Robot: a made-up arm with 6 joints.
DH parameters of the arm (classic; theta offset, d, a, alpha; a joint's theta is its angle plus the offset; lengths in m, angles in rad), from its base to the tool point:
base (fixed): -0.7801 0 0.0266 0
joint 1: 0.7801 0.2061 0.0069 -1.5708
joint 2: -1.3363 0 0.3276 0
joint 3: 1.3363 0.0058 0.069 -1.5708
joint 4: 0 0.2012 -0.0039 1.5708
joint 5: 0 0.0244 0.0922 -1.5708
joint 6: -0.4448 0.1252 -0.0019 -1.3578
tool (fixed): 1.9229 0.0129 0 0
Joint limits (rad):
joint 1: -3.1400..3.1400
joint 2: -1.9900..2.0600
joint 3: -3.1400..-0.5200
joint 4: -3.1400..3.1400
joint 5: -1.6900..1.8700
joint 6: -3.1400..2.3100
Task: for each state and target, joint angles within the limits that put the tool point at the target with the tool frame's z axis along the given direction. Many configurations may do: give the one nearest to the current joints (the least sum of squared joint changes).
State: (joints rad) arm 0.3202 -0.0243 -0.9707 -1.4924 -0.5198 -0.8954
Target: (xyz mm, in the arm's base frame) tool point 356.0 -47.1 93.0 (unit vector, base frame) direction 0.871 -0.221 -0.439
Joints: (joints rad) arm -0.2277 0.5140 -0.5413 -0.7090 0.3466 -0.4766
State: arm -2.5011 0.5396 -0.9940 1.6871 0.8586 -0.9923
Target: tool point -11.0 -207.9 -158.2 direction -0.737 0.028 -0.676
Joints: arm -1.5502 1.3981 -0.7246 1.4327 0.3949 -1.4194
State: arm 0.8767 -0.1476 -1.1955 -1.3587 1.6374 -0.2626
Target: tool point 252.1 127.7 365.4 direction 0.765 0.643 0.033
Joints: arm 1.0011 -0.2837 -0.6053 -1.3942 1.5306 -0.3715
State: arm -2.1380 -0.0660 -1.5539 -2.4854 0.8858 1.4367
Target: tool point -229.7 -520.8 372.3 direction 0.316 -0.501 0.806
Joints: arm -2.0015 0.4309 -1.5325 -2.5315 0.6894 0.8397
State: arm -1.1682 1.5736 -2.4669 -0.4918 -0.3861 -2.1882
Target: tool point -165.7 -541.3 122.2 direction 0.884 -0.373 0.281
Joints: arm -2.0309 1.9192 -2.9691 -0.1660 -1.0081 -2.3212
